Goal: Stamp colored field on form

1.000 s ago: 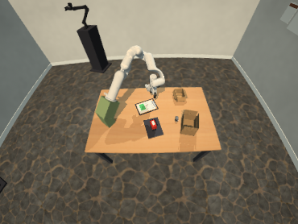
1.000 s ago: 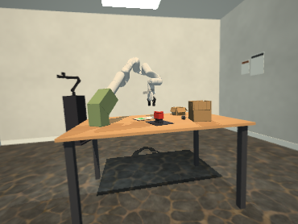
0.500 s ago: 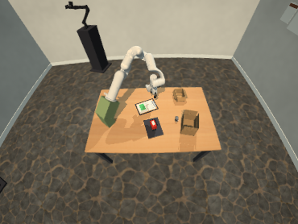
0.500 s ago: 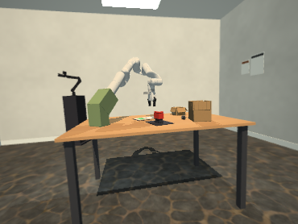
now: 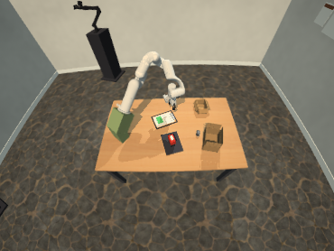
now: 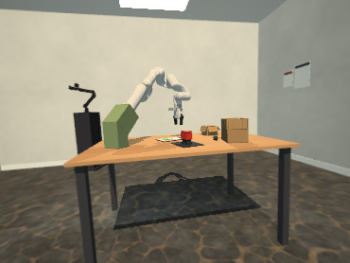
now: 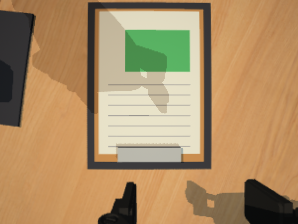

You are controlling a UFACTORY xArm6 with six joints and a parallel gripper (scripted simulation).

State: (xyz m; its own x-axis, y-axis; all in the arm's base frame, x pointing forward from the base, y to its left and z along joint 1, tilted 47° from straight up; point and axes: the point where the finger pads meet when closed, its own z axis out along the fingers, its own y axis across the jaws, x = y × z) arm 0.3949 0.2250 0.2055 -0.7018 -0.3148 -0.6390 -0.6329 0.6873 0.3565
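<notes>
The red stamp lies 11 cm ahead of my hand, 34 cm to the right of it and 8 cm below it. The rest, counted from my hand: small dark object 34 cm ahead, 17 cm to the right, 12 cm below; then form 4 cm behind, 8 cm to the right, 13 cm below; then dark mat 11 cm ahead, 34 cm to the right, 13 cm below.
</notes>
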